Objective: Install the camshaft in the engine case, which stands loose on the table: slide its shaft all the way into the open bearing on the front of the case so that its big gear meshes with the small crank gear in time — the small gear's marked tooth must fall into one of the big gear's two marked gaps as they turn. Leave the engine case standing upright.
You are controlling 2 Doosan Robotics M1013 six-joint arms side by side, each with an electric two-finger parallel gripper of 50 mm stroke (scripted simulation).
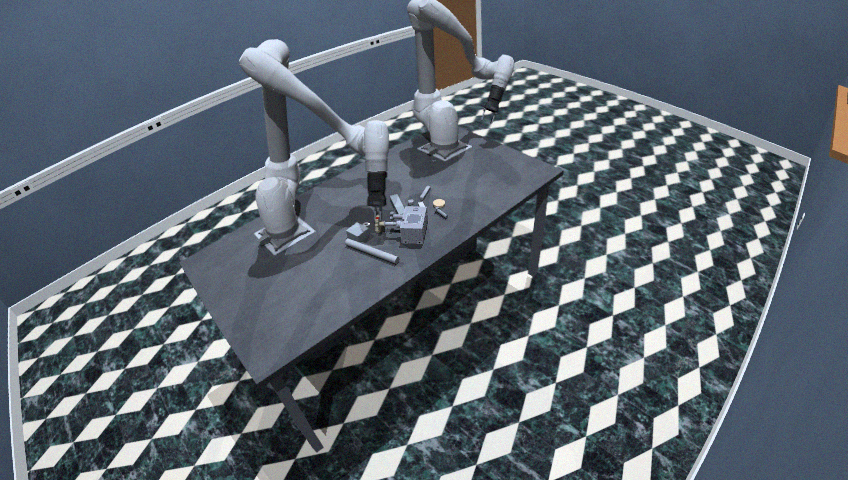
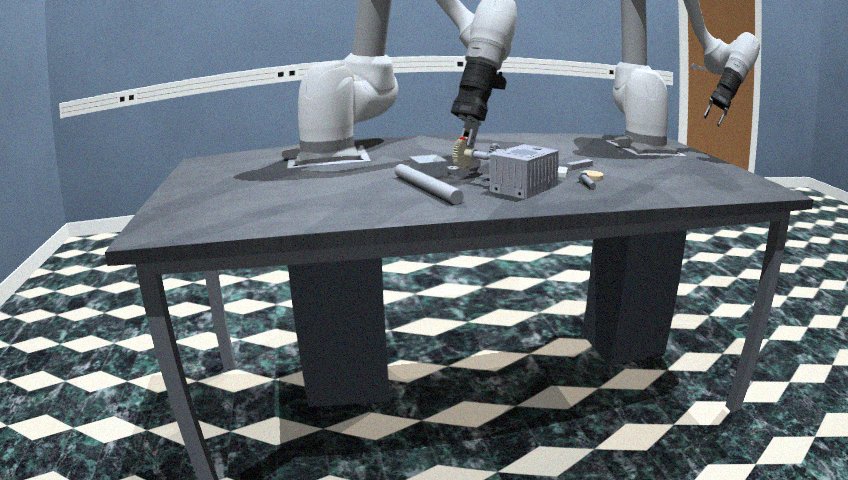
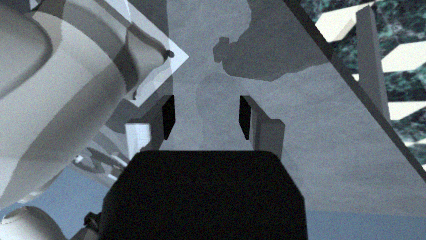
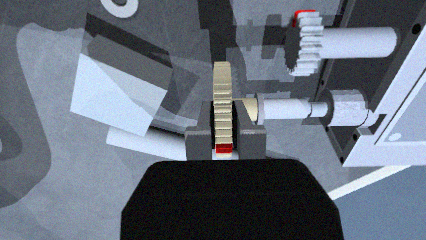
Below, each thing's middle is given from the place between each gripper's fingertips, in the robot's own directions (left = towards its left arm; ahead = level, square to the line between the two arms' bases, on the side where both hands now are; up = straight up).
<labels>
Right now my right hand (image 2: 465,146) is 6 cm to the right of the small crank gear (image 4: 303,43), 3 cm above it and 1 cm short of it. Round my right hand: grey block (image 4: 115,85) (8 cm to the right, 7 cm below, 6 cm behind).
Now: left hand (image 2: 711,121) 89 cm to the left of the small crank gear, 23 cm short of it and 8 cm above it. Also, from my left hand: grey block 103 cm to the right, 16 cm ahead, 13 cm below.
</labels>
